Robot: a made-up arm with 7 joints. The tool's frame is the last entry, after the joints.
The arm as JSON. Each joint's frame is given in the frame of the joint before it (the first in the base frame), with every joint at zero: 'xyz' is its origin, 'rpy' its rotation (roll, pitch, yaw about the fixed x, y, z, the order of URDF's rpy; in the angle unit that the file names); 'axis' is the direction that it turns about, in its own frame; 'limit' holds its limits. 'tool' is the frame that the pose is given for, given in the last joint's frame.
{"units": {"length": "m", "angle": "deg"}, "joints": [
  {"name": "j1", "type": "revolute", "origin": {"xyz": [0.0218, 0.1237, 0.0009], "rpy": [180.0, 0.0, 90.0]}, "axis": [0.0, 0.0, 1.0], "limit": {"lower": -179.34, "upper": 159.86}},
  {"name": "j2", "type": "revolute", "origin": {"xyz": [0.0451, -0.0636, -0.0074], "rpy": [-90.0, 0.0, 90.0]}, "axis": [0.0, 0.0, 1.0], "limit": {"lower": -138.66, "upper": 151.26}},
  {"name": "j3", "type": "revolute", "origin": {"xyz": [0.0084, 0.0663, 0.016], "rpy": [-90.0, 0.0, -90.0]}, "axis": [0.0, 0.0, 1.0], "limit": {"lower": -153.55, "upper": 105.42}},
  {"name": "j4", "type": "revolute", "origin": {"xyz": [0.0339, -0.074, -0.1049], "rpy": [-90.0, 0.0, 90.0]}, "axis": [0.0, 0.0, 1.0], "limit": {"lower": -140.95, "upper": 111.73}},
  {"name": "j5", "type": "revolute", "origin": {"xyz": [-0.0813, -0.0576, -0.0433], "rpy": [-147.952, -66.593, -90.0]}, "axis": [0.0, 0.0, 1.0], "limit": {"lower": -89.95, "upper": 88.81}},
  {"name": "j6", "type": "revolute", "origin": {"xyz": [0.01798, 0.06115, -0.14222], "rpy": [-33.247, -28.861, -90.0]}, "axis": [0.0, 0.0, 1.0], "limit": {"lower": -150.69, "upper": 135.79}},
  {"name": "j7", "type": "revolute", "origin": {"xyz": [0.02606, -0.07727, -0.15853], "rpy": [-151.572, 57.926, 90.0]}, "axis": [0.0, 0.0, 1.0], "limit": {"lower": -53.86, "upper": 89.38}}
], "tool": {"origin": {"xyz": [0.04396, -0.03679, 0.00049], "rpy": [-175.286, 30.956, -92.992]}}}
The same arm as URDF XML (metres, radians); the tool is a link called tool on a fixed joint. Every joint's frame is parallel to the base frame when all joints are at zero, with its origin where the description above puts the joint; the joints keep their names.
<robot name="arm">
  <joint name="j1" type="revolute">
    <parent link="base"/>
    <child link="link1"/>
    <origin xyz="0.0218 0.1237 0.0009"/>
    <axis xyz="0 0 -1"/>
    <limit lower="-3.1301" upper="2.7901"/>
  </joint>
  <joint name="j2" type="revolute">
    <parent link="link1"/>
    <child link="link2"/>
    <origin xyz="-0.0636 0.0451 0.0074"/>
    <axis xyz="0 -1 0"/>
    <limit lower="-2.4201" upper="2.64"/>
  </joint>
  <joint name="j3" type="revolute">
    <parent link="link2"/>
    <child link="link3"/>
    <origin xyz="0.0084 -0.016 0.0663"/>
    <axis xyz="1 0 0"/>
    <limit lower="-2.68" upper="1.8399"/>
  </joint>
  <joint name="j4" type="revolute">
    <parent link="link3"/>
    <child link="link4"/>
    <origin xyz="-0.1049 -0.074 -0.0339"/>
    <axis xyz="0 0 1"/>
    <limit lower="-2.46" upper="1.9501"/>
  </joint>
  <joint name="j5" type="revolute">
    <parent link="link4"/>
    <child link="link5"/>
    <origin xyz="0.0576 -0.0813 -0.0433"/>
    <axis xyz="0.777888 0.530592 -0.336695"/>
    <limit lower="-1.5699" upper="1.55"/>
  </joint>
  <joint name="j6" type="revolute">
    <parent link="link5"/>
    <child link="link6"/>
    <origin xyz="-0.0737 -0.1273 0.0515"/>
    <axis xyz="0.984103 0.0465 0.171401"/>
    <limit lower="-2.63" upper="2.37"/>
  </joint>
  <joint name="j7" type="revolute">
    <parent link="link6"/>
    <child link="link7"/>
    <origin xyz="-0.1442 0.021 -0.1027"/>
    <axis xyz="-0.30851 -0.474316 -0.824528"/>
    <limit lower="-0.94" upper="1.56"/>
  </joint>
  <joint name="tool_fixed" type="fixed">
    <parent link="link7"/>
    <child link="tool"/>
    <origin xyz="-0.0325 -0.035 0.0317" rpy="-0.5907 -0.8756 -0.9107"/>
  </joint>
  <link name="base"/>
  <link name="link1"/>
  <link name="link2"/>
  <link name="link3"/>
  <link name="link4"/>
  <link name="link5"/>
  <link name="link6"/>
  <link name="link7"/>
  <link name="tool"/>
</robot>

